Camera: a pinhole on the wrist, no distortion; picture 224 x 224 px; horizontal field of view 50.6 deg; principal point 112.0 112.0 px. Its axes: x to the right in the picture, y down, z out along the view. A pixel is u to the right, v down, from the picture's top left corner.
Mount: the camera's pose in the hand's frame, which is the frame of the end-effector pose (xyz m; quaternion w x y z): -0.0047 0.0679 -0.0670 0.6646 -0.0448 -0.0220 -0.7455
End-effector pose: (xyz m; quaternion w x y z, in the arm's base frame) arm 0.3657 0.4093 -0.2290 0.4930 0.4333 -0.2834 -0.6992
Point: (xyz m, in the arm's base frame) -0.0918 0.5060 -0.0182
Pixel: 196.1 72.9
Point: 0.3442 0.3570 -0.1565
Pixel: 126.0 169.0
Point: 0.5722 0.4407 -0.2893
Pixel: behind the camera
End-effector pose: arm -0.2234 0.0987 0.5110 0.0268 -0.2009 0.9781 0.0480
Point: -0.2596 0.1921 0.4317
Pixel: 95.4 112.1
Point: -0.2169 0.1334 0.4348
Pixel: 212.1 98.6
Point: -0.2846 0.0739 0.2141
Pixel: 189.0 174.3
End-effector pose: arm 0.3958 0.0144 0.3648 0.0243 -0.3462 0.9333 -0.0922
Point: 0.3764 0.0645 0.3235
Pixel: 164.6 74.2
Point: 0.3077 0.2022 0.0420
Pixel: 14.5 54.3
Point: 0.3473 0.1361 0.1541
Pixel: 52.8 57.5
